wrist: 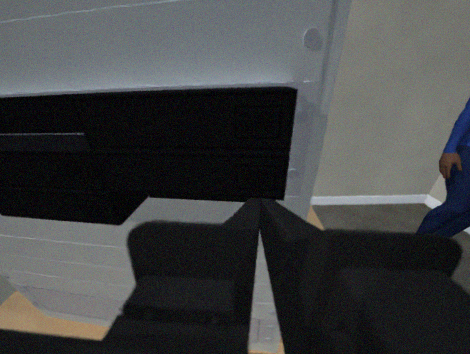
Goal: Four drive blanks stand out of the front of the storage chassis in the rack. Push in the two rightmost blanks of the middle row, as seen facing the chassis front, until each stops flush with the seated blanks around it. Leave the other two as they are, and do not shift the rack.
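Frame: origin at the arm's base, x down, y right, z back, level; metres.
Where they show: gripper, fingertip midpoint: (pixel 258 201).
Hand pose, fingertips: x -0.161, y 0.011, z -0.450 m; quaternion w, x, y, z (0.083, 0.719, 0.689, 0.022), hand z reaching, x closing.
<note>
Things, the pixels of their top centre, and the offset from my fingertips. "*": a spot on its surface instead.
- storage chassis, surface spot: (pixel 200 125) * dz +0.009, dx -0.049, dy -0.029 m
- black part, surface spot: (pixel 65 207) * dz +0.010, dx +0.007, dy -0.135 m
- grey rack, surface spot: (pixel 301 145) * dz -0.042, dx -0.023, dy +0.030 m
The black front of the storage chassis (pixel 200 125) fills the left and middle of the wrist view, with faint outlines of blanks in stacked rows. A blank at the left (pixel 40 142) shows a lighter grey band with a thin bright upper edge, ending near the left third. Lower left, a black part (pixel 65 207) reaches further down than the chassis edge beside it and has a slanted right end. The dark faces make it hard to tell which blanks stand out. My gripper (pixel 258 201) is shut and empty, its tips at the chassis's lower edge near the right end; contact cannot be told.
The grey rack (pixel 301 145) frames the chassis at the right, and a pale grey panel (pixel 150 42) with a round spot lies above. Lighter panels (pixel 65 255) lie below. A person in blue (pixel 457 170) stands at the far right before a beige wall (pixel 390 100).
</note>
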